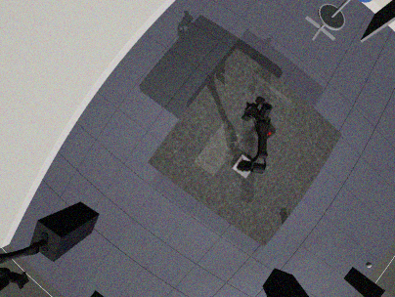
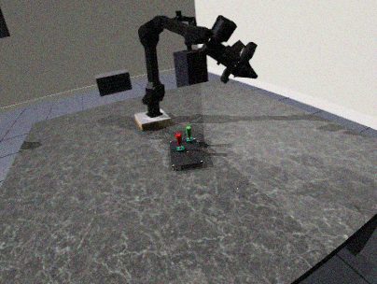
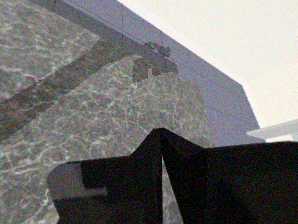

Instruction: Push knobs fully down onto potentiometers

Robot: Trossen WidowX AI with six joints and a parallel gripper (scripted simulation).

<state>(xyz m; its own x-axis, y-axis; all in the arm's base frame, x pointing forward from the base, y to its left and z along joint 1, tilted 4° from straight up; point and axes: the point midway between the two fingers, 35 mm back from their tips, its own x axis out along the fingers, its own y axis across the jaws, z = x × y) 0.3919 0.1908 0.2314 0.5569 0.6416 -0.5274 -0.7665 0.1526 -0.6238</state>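
My gripper tip is 100 mm past the green knob, 240 mm to the left of it and 160 mm above it. Round my gripper tip: red knob: 70 mm behind, 300 mm to the right, 160 mm below.
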